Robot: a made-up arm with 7 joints.
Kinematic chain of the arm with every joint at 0, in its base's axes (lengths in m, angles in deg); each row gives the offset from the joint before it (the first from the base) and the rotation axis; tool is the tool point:
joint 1: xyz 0 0 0 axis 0 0.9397 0.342
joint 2: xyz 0 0 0 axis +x
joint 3: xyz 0 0 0 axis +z
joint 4: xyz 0.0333 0 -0.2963 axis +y
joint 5: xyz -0.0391 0 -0.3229 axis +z
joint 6: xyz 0 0 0 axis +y
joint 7: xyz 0 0 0 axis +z
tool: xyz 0 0 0
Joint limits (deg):
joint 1: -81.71..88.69
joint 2: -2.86..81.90
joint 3: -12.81..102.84
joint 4: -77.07..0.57
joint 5: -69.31..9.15
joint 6: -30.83..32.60
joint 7: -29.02..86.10
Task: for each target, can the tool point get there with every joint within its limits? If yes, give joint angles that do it. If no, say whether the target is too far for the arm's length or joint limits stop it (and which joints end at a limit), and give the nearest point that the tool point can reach.
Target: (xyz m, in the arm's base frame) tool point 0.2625 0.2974 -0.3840
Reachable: yes | joints 0.87 16.91 32.64 -68.73 -3.76 1.16 -17.21
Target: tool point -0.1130 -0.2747 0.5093
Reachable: no: joint limits stop it (at a limit: joint 1, joint 2, joint 3, joint 4) | nearest point 0.3896 -0.3085 0.1831 | short by 0.600 m
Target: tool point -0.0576 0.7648 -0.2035
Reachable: no: too far | nearest point -0.0453 0.6009 -0.1599 | short by 0.170 m
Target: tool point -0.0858 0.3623 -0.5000
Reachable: yes | joints 13.92 35.85 -0.07 -11.54 -58.90 24.96 28.97
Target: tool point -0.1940 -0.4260 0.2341
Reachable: no: joint limits stop it (at a limit: joint 1, joint 2, joint 4) | nearest point -0.5684 -0.2281 -0.0886 | short by 0.532 m
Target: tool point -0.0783 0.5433 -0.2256
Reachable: yes | joints 49.25 71.05 5.56 -49.02 -2.05 -8.49 14.39
